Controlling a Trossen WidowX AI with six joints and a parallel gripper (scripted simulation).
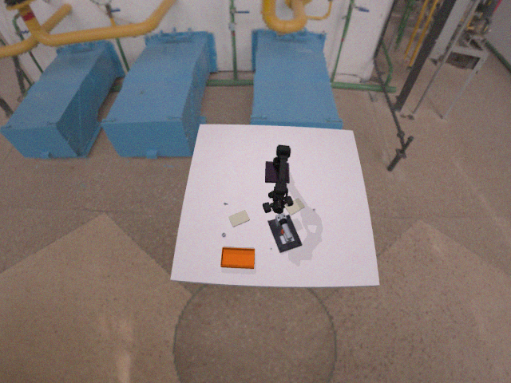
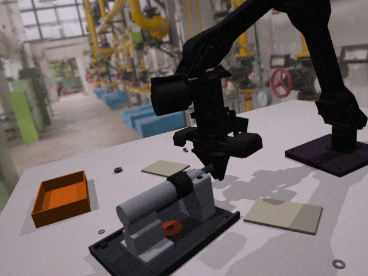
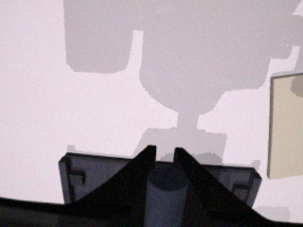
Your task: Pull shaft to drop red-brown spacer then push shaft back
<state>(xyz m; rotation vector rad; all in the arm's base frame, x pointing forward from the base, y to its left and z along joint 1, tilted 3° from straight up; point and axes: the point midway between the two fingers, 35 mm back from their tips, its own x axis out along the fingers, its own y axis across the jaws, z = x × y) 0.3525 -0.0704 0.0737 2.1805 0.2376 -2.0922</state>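
Now: gripper tip 100 mm short of the black spacer, 20 mm to the right of it and 30 mm below it. Also, from my gripper tip: red-brown spacer (140 mm ahead, 30 mm to the left, 30 mm below); then orange tray (280 mm ahead, 280 mm to the right, 40 mm below).
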